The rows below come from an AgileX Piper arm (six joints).
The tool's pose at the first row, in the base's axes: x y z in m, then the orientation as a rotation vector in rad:
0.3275 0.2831 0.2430 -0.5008 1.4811 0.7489
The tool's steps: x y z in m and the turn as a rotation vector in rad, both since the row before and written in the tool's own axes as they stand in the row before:
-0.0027 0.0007 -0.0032 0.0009 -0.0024 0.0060
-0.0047 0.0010 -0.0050 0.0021 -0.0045 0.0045
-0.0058 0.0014 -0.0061 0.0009 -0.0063 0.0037
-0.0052 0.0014 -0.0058 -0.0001 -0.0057 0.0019
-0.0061 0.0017 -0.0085 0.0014 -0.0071 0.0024
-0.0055 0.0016 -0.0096 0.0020 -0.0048 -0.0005
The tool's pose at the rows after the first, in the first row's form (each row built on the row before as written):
0.3249 0.2809 0.2456 -0.4948 1.4812 0.7533
0.3210 0.2773 0.2501 -0.4880 1.4792 0.7559
0.3161 0.2730 0.2557 -0.4819 1.4749 0.7590
0.3114 0.2690 0.2607 -0.4781 1.4702 0.7614
0.3046 0.2631 0.2664 -0.4722 1.4649 0.7632
0.2970 0.2565 0.2713 -0.4689 1.4609 0.7619

